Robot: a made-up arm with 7 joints. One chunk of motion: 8 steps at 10 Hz.
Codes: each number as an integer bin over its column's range. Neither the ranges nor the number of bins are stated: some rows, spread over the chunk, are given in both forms.
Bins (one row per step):
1: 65 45 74 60 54 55 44
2: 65 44 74 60 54 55 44
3: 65 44 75 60 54 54 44
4: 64 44 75 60 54 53 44
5: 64 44 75 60 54 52 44
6: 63 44 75 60 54 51 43
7: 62 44 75 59 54 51 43
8: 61 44 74 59 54 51 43
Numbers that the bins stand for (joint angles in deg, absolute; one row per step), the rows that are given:
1: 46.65 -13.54 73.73 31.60 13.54 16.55 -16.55
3: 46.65 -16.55 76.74 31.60 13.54 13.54 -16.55
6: 40.63 -16.55 76.74 31.60 13.54 4.51 -19.56
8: 34.61 -16.55 73.73 28.59 13.54 4.51 -19.56
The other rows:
2: 46.65 -16.55 73.73 31.60 13.54 16.55 -16.55
4: 43.64 -16.55 76.74 31.60 13.54 10.53 -16.55
5: 43.64 -16.55 76.74 31.60 13.54 7.52 -16.55
7: 37.62 -16.55 76.74 28.59 13.54 4.51 -19.56

